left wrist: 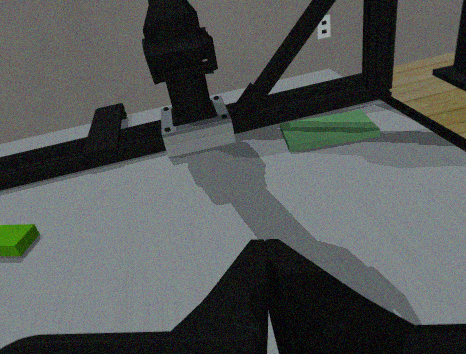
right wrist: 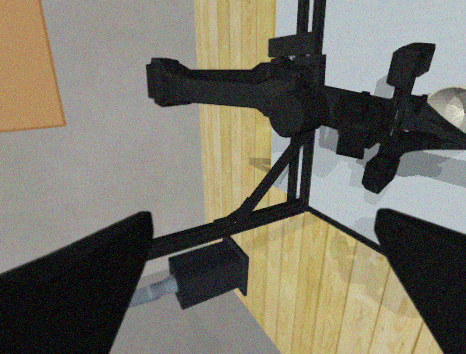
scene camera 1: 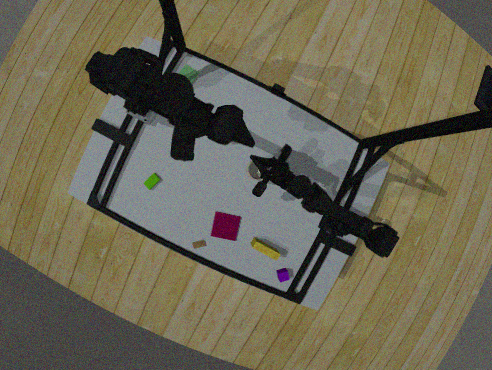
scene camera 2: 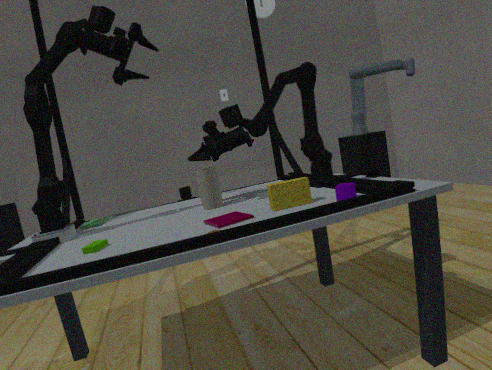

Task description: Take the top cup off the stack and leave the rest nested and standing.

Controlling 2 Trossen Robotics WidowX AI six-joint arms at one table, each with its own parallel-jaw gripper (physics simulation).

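Frame: origin at the left arm's base, x right, y up, z back, level; centimetres.
Seen in the pictures: left gripper, between the fingertips: (left wrist: 263,253) (scene camera 1: 250,155) (scene camera 2: 188,160); right gripper, between the fingertips: (right wrist: 263,220) (scene camera 1: 241,142) (scene camera 2: 154,64); left arm's base, origin of its link: (right wrist: 304,77) (scene camera 1: 334,221) (scene camera 2: 323,177); right arm's base, origin of its link: (left wrist: 193,113) (scene camera 1: 141,106) (scene camera 2: 53,229).
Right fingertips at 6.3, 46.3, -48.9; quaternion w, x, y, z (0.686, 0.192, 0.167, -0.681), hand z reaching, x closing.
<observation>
Offsets run from my right fingertips to a thing's middle, as dx, dy, dz. "spot": to the spot under its first point.
A beige cup stack @(-0.7, -38.0, +9.7) (scene camera 1: 254,172) (scene camera 2: 209,189) (right wrist: 451,107) stands upright on the table. How many cups are nested in it cannot be made out. My left gripper (scene camera 1: 253,158) (scene camera 2: 191,159) (left wrist: 263,253) is shut with its fingertips together and nothing between them. In scene camera 2 it shows close above the stack's rim, with its tips to the left. The stack does not show in the left wrist view. My right gripper (scene camera 2: 153,64) (right wrist: 263,220) is open and empty, high above the table at the left of scene camera 2.
A magenta square @(spot: -25.1, -47.6, +8.7) (scene camera 1: 226,226) (scene camera 2: 229,219), yellow block @(-27.0, -44.9, +25.8) (scene camera 1: 265,248) (scene camera 2: 289,193), purple cube @(-35.1, -46.4, +38.0) (scene camera 1: 283,274) (scene camera 2: 345,191) and small brown block @(-36.2, -48.0, +1.5) (scene camera 1: 199,244) lie toward the front. A bright green block @(-20.7, -47.7, -25.1) (scene camera 1: 151,181) (scene camera 2: 95,246) (left wrist: 17,240) lies left; a pale green slab @(+21.2, -47.9, -30.7) (scene camera 1: 188,73) (left wrist: 330,134) lies behind it.
</observation>
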